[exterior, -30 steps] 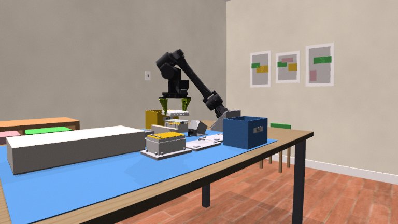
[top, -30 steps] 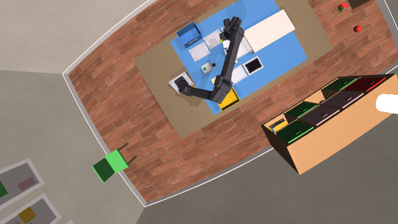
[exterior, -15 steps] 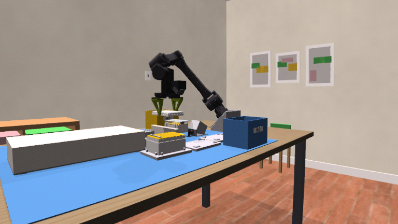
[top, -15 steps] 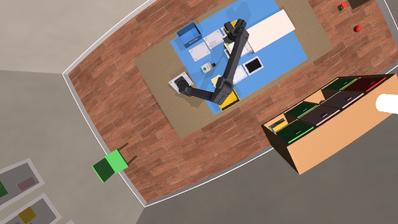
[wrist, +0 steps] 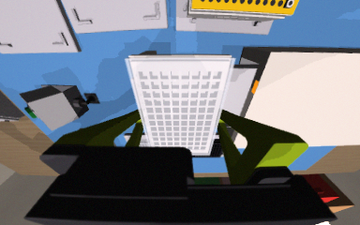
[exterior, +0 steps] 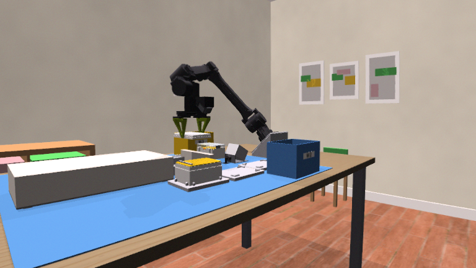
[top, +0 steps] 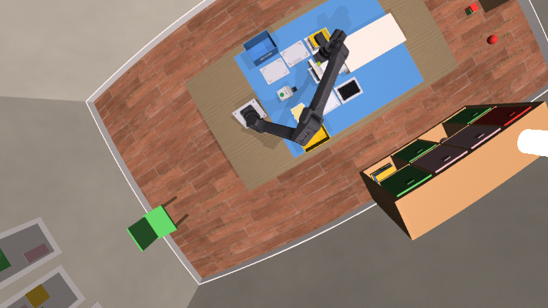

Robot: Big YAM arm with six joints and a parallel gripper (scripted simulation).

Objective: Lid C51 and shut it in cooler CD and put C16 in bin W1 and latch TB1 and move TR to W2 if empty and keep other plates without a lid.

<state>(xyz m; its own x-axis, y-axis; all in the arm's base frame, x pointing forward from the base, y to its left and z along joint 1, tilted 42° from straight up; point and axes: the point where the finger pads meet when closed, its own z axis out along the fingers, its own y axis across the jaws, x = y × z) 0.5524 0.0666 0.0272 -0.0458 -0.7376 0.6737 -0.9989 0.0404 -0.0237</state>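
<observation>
My gripper is now 12 cm above the drawer, 7 cm short of it and 5 cm to the left of it. The rest, counted from my hand: tip rack TR 13 cm to the left, 9 cm below, 7 cm ahead; then plate lid right at my hand; then white plate right at my hand.
</observation>
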